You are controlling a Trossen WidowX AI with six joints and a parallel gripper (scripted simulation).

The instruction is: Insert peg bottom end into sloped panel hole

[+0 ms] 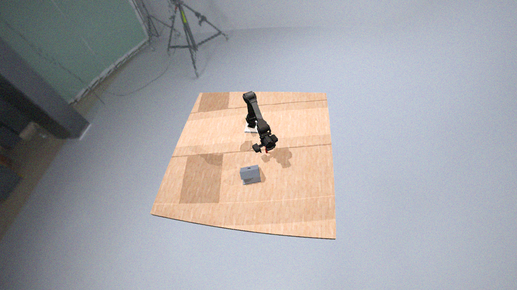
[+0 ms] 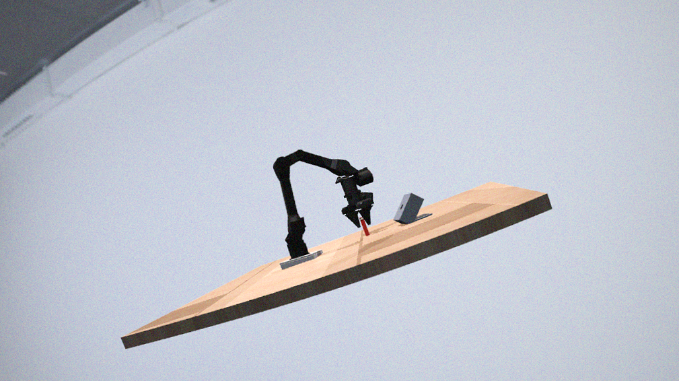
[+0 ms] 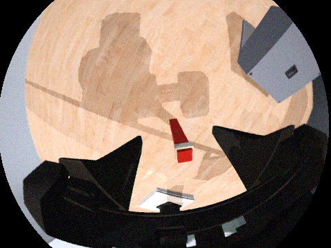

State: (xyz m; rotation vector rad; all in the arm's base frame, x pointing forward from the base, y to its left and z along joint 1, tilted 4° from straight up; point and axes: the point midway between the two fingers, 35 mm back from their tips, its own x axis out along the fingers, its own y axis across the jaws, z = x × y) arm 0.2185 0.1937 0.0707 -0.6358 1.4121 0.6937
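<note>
Now: the peg 20 mm above my gripper tip. Also, from my gripper tip: sloped panel: 210 mm ahead, 50 mm to the right, 10 mm above.
</note>
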